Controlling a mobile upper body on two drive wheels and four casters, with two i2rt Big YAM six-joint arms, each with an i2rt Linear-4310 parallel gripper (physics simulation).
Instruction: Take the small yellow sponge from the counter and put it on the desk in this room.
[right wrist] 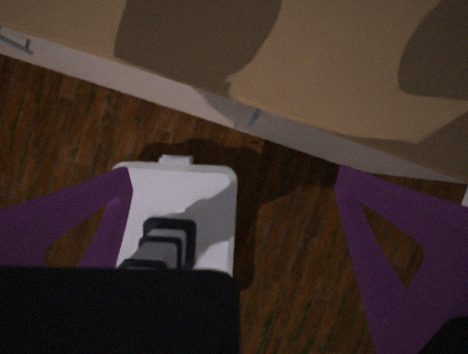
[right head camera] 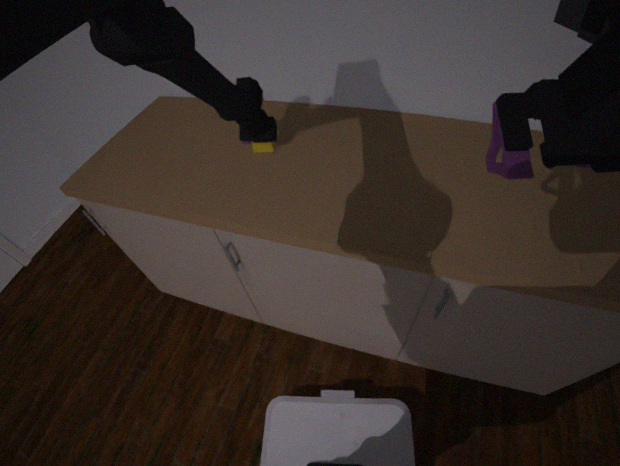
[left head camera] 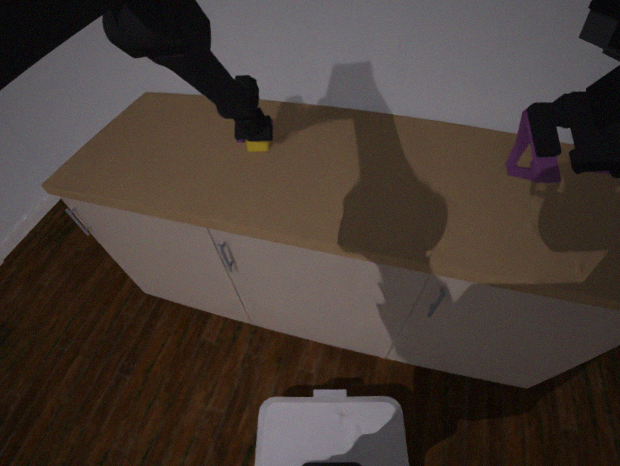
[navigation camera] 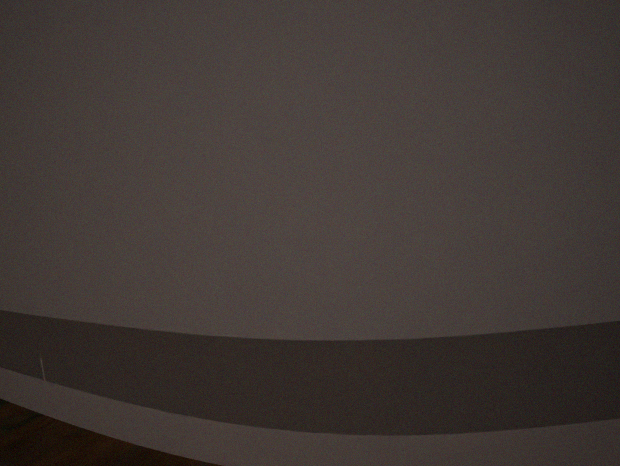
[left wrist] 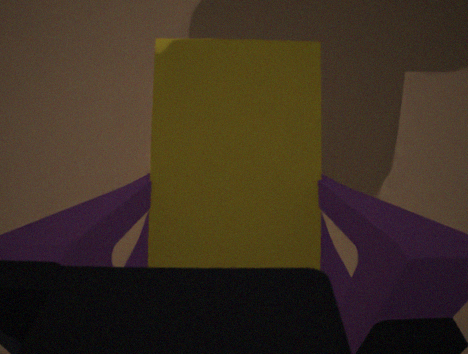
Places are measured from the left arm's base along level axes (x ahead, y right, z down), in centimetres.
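Pixels of known places: left gripper, between the fingertips: (right head camera: 265,138) (left head camera: 259,137) (left wrist: 234,177); right gripper, between the fingertips: (right wrist: 233,178) (right head camera: 532,162) (left head camera: 547,167).
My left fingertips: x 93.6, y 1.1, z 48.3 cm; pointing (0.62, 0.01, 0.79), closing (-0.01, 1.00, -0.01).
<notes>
Ahead of a thing's pixels: the offset from my left fingertips to its top centre. "pt": to the spot under its first point. Level surfaces: height alone.
The small yellow sponge @[dx +0.1, dy +0.0, dz -2.9 cm] (left head camera: 257,145) (right head camera: 263,147) (left wrist: 235,125) is at the back left part of the wooden counter @[dz +1.6 cm] (left head camera: 200,175) (right head camera: 210,185). My left gripper (left wrist: 234,177) is shut on it, with one purple finger against each long side. In the head views the gripper covers the sponge's far part, and I cannot tell whether the sponge touches the counter. My right gripper (right wrist: 233,178) is open and empty, above the floor and the counter's front side at the right. The desk does not show.
White cabinet doors @[pt dx -36.7, dy +15.2, dz +31.0 cm] (left head camera: 310,290) (right head camera: 320,295) with metal handles form the counter's front. A wall (left head camera: 451,60) (right head camera: 451,60) stands behind it. The white robot base (left head camera: 300,425) (right head camera: 310,425) (right wrist: 210,195) is on the dark wood floor before the cabinets. Arm shadows fall across the counter.
</notes>
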